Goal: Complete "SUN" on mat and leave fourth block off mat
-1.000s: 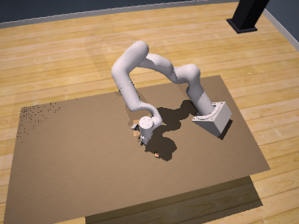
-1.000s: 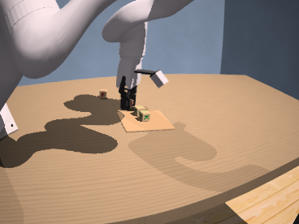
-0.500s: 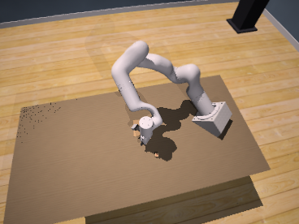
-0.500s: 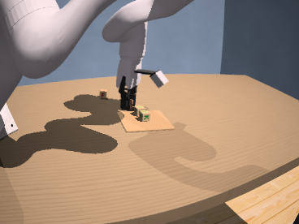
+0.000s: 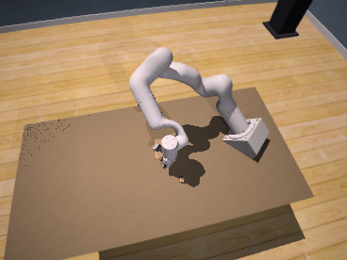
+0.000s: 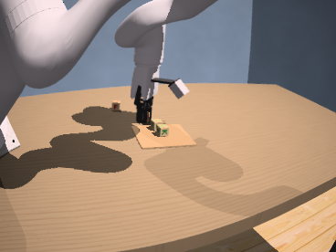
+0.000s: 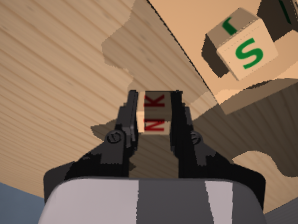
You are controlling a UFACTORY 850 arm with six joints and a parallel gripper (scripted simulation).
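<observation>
Now: hand 12 cm to the left of the tan mat and 2 cm above it. The rest, counted from my hand: N block 1 cm below.
</observation>
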